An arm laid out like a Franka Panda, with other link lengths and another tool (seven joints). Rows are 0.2 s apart.
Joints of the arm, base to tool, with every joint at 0 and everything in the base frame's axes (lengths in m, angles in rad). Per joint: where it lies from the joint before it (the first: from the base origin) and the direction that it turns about. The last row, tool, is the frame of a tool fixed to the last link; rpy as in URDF.
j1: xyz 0.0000 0.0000 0.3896 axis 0 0 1
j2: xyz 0.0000 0.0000 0.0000 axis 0 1 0
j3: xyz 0.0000 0.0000 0.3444 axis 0 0 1
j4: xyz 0.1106 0.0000 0.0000 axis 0 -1 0
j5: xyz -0.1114 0.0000 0.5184 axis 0 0 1
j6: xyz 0.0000 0.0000 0.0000 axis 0 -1 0
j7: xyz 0.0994 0.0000 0.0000 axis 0 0 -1
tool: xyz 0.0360 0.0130 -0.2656 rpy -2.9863 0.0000 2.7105
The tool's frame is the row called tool.
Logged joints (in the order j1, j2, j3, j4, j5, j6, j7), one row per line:
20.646 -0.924 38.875 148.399 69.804 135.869 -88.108
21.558 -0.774 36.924 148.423 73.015 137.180 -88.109
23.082 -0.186 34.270 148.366 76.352 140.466 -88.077
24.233 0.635 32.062 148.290 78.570 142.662 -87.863
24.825 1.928 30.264 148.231 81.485 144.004 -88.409
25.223 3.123 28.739 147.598 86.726 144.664 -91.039
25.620 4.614 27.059 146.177 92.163 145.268 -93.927
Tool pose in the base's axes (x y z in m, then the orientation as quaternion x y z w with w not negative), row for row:
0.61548 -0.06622 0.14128 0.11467 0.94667 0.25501 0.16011
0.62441 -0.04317 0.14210 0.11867 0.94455 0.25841 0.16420
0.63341 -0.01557 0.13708 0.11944 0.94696 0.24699 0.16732
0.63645 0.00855 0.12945 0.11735 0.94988 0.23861 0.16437
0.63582 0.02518 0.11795 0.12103 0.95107 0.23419 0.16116
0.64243 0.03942 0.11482 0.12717 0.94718 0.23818 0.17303
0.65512 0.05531 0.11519 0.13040 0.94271 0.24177 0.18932
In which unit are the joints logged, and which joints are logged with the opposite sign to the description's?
The joints are logged in degrees. Opposite sign: j3, j4.
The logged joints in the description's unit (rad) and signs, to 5 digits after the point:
0.36034 -0.01613 -0.67850 -2.59005 1.21831 2.37136 -1.53777
0.37626 -0.01351 -0.64445 -2.59047 1.27435 2.39424 -1.53779
0.40286 -0.00325 -0.59812 -2.58948 1.33259 2.45159 -1.53723
0.42295 0.01108 -0.55959 -2.58815 1.37131 2.48992 -1.53350
0.43328 0.03365 -0.52821 -2.58712 1.42218 2.51334 -1.54303
0.44022 0.05451 -0.50159 -2.57607 1.51365 2.52486 -1.58893
0.44715 0.08053 -0.47227 -2.55127 1.60855 2.53540 -1.63934

